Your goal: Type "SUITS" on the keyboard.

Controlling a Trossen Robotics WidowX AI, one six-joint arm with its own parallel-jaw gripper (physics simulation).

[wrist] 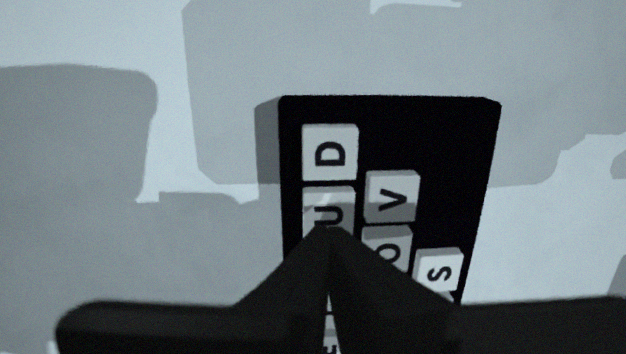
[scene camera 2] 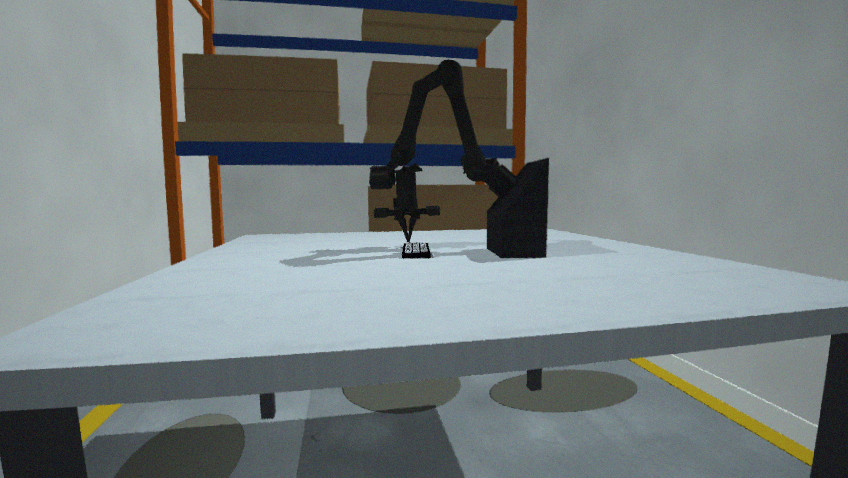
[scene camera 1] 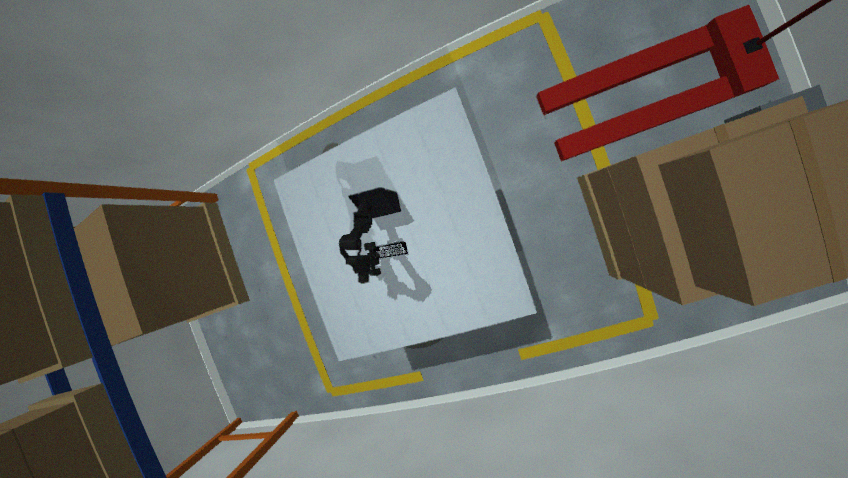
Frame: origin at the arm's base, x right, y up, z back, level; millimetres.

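Seen in the pictures: gripper, fingertip midpoint: (wrist: 326,239) (scene camera 2: 408,241) (scene camera 1: 378,256); arm's base, link origin: (scene camera 2: 510,187) (scene camera 1: 364,206).
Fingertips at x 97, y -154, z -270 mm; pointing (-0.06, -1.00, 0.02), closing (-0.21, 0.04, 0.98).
Pixels of each thing's top centre, then the offset from my fingertips to it. Level surfaces: height alone.
- small black keyboard, top centre: (scene camera 2: 416,245) (scene camera 1: 388,250) dx -68, dy -3, dz +9 mm
- D key, top centre: (wrist: 330,154) dx +26, dy -3, dz +6 mm
- U key, top centre: (wrist: 328,216) dx +6, dy -3, dz +2 mm
- V key, top centre: (wrist: 393,199) dx +8, dy -3, dz +23 mm
- O key, top centre: (wrist: 387,253) dx -13, dy -3, dz +19 mm
- S key, top centre: (wrist: 439,274) dx -26, dy -3, dz +38 mm
- white table, surface height: dy -21 mm
The small black keyboard (scene camera 1: 394,249) (scene camera 2: 416,254) (wrist: 445,145) with white letter keys lies on the table. In the wrist view the D key (wrist: 330,152), U key (wrist: 328,212), V key (wrist: 392,197), O key (wrist: 386,250) and S key (wrist: 439,271) show, their letters turned sideways. I, T and the lower part of the keyboard are hidden by the fingers, apart from a partial key between them. My gripper (scene camera 2: 409,239) (wrist: 326,239) is shut and empty, pointing down. Its tips overlap the lower edge of the U key in the wrist view and are very low over the keyboard; contact cannot be told.
The robot's base (scene camera 1: 380,203) (scene camera 2: 519,216) stands on the white table (scene camera 1: 469,249) (scene camera 2: 356,308). Beyond the table are a shelf rack (scene camera 1: 83,285) (scene camera 2: 172,178) with cardboard boxes, stacked boxes (scene camera 1: 748,219) and a red pallet jack (scene camera 1: 647,121). Arm shadows cross the table.
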